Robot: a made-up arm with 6 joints.
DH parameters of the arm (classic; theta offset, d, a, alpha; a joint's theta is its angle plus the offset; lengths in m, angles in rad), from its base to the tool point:
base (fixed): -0.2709 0 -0.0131 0
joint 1: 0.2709 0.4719 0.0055 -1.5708
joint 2: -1.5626 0 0.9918 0
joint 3: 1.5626 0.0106 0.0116 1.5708
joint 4: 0 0.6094 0.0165 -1.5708
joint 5: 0 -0.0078 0.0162 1.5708
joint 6: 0.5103 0 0.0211 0
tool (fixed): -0.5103 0.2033 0 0
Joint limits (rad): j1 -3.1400..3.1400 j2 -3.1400..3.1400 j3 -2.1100..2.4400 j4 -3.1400..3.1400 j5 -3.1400..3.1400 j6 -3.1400..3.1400
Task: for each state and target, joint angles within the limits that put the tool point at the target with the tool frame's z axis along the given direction. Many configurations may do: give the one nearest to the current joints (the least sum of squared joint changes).
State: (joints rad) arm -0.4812 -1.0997 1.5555 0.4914 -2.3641 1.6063
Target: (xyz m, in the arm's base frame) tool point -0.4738 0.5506 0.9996 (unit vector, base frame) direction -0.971 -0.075 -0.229
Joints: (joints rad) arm -1.0888 -1.4991 2.1234 1.3752 -1.9931 1.6415
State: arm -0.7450 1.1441 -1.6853 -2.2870 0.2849 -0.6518
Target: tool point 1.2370 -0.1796 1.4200 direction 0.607 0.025 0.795
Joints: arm -0.1669 1.3749 -1.0472 -2.7533 -0.3377 -0.6767
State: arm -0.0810 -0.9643 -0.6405 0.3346 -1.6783 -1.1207
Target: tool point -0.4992 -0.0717 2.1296 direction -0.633 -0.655 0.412
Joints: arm -0.0910 -0.3498 0.2220 0.9443 -1.0684 -1.1291
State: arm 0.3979 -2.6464 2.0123 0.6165 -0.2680 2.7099
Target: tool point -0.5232 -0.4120 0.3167 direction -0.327 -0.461 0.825
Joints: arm 0.6434 -2.7410 2.4312 0.5845 -0.3182 2.7297
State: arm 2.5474 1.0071 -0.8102 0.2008 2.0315 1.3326
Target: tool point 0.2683 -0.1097 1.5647 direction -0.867 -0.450 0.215
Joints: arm 3.1400 0.1280 -1.5923 0.9752 2.5650 1.0974
